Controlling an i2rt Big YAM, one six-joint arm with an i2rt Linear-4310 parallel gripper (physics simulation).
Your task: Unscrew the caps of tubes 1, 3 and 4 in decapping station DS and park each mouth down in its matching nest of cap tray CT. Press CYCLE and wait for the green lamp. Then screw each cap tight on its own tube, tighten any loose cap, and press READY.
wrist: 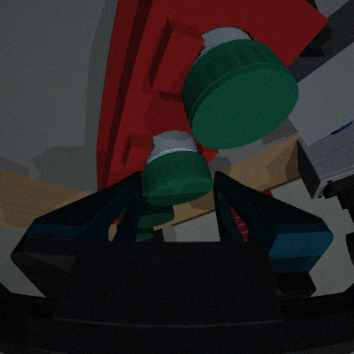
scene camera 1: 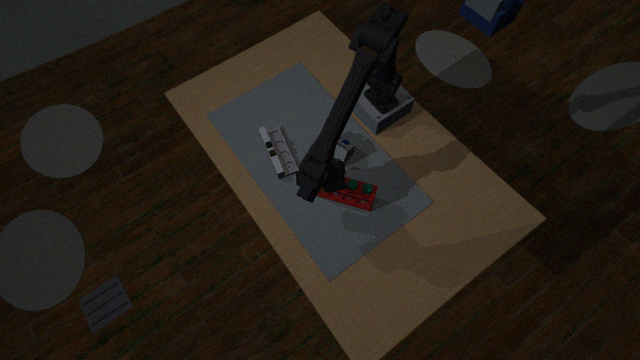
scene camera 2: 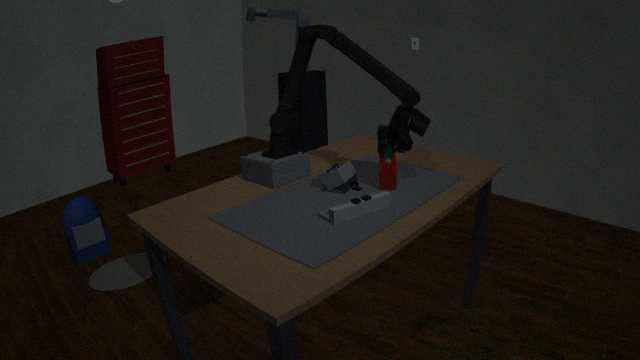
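Seen in the pictures: gripper, fingertip midpoint: [wrist: 177, 178] [scene camera 1: 344, 180] [scene camera 2: 384, 152]; arm's base, origin of the base link: [scene camera 1: 381, 99] [scene camera 2: 280, 154].
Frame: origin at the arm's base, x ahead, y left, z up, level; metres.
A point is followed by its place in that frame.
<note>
The red decapping station [scene camera 1: 371, 201] {x 0.309, y 0.313, z 0.004 m} [scene camera 2: 388, 176] {x 0.410, y 0.123, z -0.036 m} [wrist: 280, 22] {x 0.393, y 0.123, z 0.009 m} holds a row of tubes with green caps. In the wrist view, the nearest cap [wrist: 245, 97] {x 0.398, y 0.146, z 0.035 m} is large at upper right. A second cap [wrist: 178, 180] {x 0.373, y 0.183, z 0.037 m} shows between the fingertips, and further caps [wrist: 156, 215] {x 0.336, y 0.222, z 0.035 m} lie partly behind the left finger. Two caps [scene camera 1: 352, 184] {x 0.331, y 0.234, z 0.035 m} [scene camera 1: 367, 188] {x 0.300, y 0.277, z 0.036 m} show in scene camera 1. My gripper [scene camera 2: 386, 148] {x 0.337, y 0.200, z 0.018 m} [wrist: 177, 178] {x 0.337, y 0.200, z 0.018 m} is partly open, low over the station, holding nothing; whether it touches the second cap is unclear. The pale cap tray [scene camera 1: 265, 135] {x 0.444, y -0.161, z -0.040 m} [scene camera 2: 345, 212] {x 0.458, y -0.166, z -0.056 m} has visible round nests.
A grey sloped box [scene camera 1: 344, 150] {x 0.254, y 0.094, z -0.005 m} [scene camera 2: 341, 176] {x 0.296, y 0.006, z -0.027 m} [wrist: 330, 95] {x 0.274, y 0.073, z -0.025 m} with a blue button stands beside the station, towards the arm base [scene camera 1: 382, 117] {x 0.050, y 0.068, z -0.002 m} [scene camera 2: 275, 170] {x 0.080, y -0.098, z -0.021 m}. Tray, station and box are on a grey mat [scene camera 1: 330, 255] {x 0.519, y 0.359, z -0.086 m} [scene camera 2: 300, 250] {x 0.483, y -0.378, z -0.086 m}. No lit green lamp is discernible.
</note>
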